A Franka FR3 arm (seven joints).
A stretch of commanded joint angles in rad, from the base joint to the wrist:
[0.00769, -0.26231, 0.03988, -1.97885, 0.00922, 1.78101, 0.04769]
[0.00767, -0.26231, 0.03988, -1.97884, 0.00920, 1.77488, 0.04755]
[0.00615, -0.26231, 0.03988, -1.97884, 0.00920, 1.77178, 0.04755]
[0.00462, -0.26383, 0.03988, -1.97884, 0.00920, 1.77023, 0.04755]
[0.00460, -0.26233, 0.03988, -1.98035, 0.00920, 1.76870, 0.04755]
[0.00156, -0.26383, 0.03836, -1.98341, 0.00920, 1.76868, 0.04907]
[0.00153, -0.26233, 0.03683, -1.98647, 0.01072, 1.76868, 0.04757]
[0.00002, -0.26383, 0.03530, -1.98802, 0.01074, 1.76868, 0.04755]
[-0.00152, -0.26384, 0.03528, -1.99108, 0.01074, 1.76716, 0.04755]
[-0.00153, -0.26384, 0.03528, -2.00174, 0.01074, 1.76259, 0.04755]
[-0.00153, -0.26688, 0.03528, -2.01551, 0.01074, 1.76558, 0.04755]
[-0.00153, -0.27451, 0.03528, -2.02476, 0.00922, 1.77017, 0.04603]
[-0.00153, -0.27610, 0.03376, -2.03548, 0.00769, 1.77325, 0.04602]
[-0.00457, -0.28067, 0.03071, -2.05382, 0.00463, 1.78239, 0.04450]
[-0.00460, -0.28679, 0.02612, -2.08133, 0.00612, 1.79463, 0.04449]
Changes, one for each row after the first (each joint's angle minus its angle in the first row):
[-0.00002, 0.00000, 0.00000, 0.00001, -0.00002, -0.00613, -0.00014]
[-0.00154, 0.00000, 0.00000, 0.00001, -0.00002, -0.00923, -0.00014]
[-0.00307, -0.00152, 0.00000, 0.00001, -0.00002, -0.01078, -0.00014]
[-0.00309, -0.00002, 0.00000, -0.00150, -0.00002, -0.01231, -0.00014]
[-0.00613, -0.00152, -0.00152, -0.00456, -0.00002, -0.01233, 0.00138]
[-0.00616, -0.00002, -0.00305, -0.00762, 0.00150, -0.01233, -0.00012]
[-0.00767, -0.00152, -0.00458, -0.00917, 0.00152, -0.01233, -0.00014]
[-0.00921, -0.00153, -0.00460, -0.01223, 0.00152, -0.01385, -0.00014]
[-0.00922, -0.00153, -0.00460, -0.02289, 0.00152, -0.01842, -0.00014]
[-0.00922, -0.00457, -0.00460, -0.03666, 0.00152, -0.01543, -0.00014]
[-0.00922, -0.01220, -0.00460, -0.04591, 0.00000, -0.01084, -0.00166]
[-0.00922, -0.01379, -0.00612, -0.05663, -0.00153, -0.00776, -0.00167]
[-0.01226, -0.01836, -0.00917, -0.07497, -0.00459, 0.00138, -0.00319]
[-0.01229, -0.02448, -0.01376, -0.10248, -0.00310, 0.01362, -0.00320]

